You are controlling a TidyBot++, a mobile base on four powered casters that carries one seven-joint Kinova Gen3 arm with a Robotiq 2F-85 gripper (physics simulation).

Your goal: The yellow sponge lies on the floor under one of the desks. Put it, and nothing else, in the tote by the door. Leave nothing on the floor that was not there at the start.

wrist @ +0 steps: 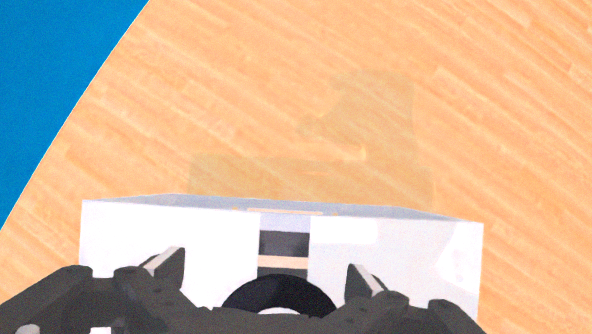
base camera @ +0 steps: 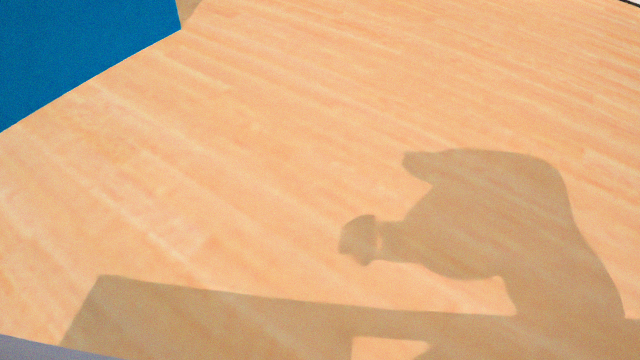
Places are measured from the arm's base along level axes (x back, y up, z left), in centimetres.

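Pixels of known places: gripper, fingertip midpoint: (wrist: 265,274).
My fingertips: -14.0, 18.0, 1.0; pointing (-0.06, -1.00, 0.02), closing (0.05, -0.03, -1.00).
Behind a point stands the place of what it marks, as x, y, z.
My gripper (wrist: 265,274) @[-14.0, 18.0, 1.0] is open, with its two dark fingers apart at the bottom of the wrist view and no object between them. It is above the white top of the robot's own base (wrist: 200,230) @[-12.6, -1.4, 9.9]. The yellow sponge does not show in either view. The tote and the desks cannot be made out in either view.
A large blue surface (base camera: 75,50) @[-59.1, -33.9, 43.6] (wrist: 45,75) @[-39.0, -26.3, 54.8] stands or lies at the left in both views; what it belongs to cannot be told. The wooden floor (base camera: 300,125) @[-50.9, -39.7, 5.3] (wrist: 300,50) @[-53.0, -39.7, -1.4] bears the shadow of the arm and base. A dark edge crosses the top right corner of the base camera view.
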